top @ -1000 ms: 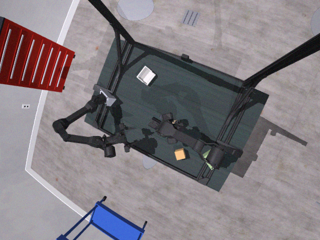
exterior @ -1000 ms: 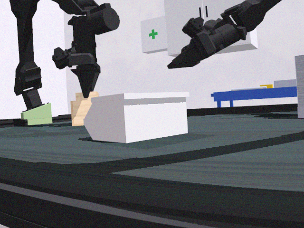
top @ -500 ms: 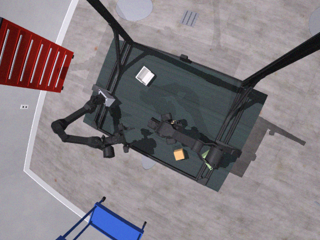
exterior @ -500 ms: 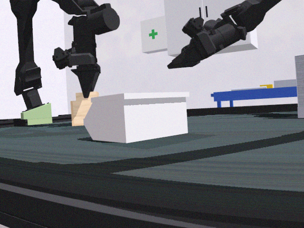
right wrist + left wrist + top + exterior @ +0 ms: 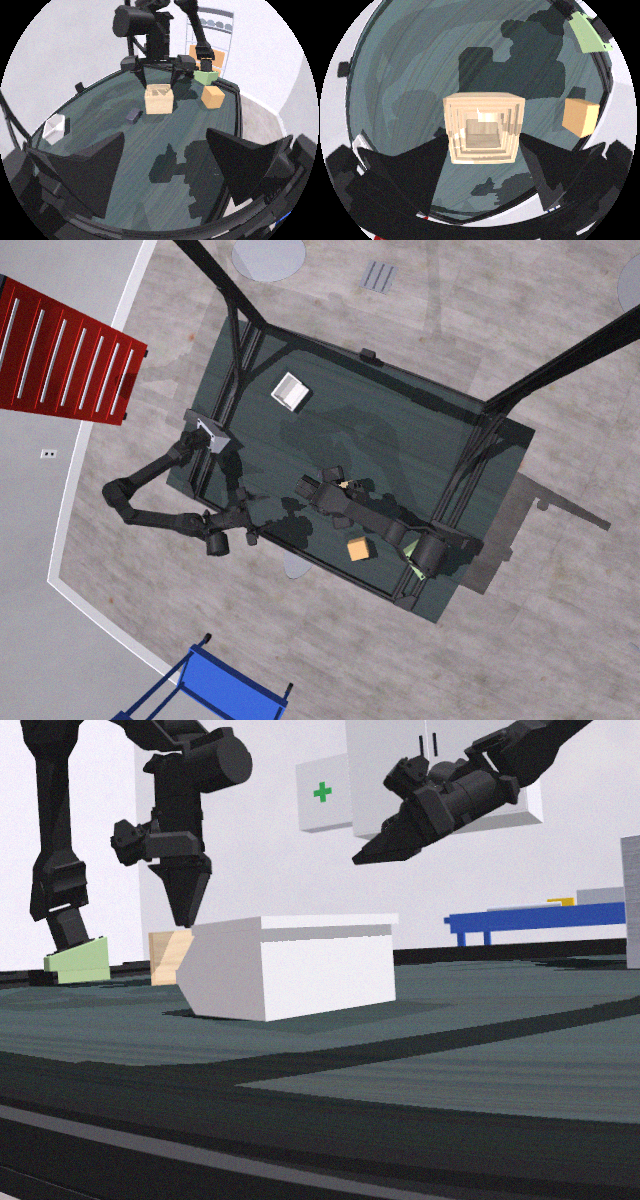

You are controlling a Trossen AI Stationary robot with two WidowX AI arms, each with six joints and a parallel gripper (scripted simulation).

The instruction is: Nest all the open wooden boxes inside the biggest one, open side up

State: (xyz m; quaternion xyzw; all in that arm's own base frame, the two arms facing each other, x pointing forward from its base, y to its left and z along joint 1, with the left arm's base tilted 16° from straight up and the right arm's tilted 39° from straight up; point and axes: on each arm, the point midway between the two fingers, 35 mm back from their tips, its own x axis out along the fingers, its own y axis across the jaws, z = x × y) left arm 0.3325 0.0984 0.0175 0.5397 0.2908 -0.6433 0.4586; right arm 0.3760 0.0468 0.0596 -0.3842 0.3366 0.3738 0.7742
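Now: left hand 9 cm to the left of the dark purple block, 9 cm above it and 2 cm past it. Also, from my left hand: orange block (14 cm to the left, 14 cm ahead, 7 cm below); then white bin (34 cm to the right, 23 cm behind, 7 cm below).
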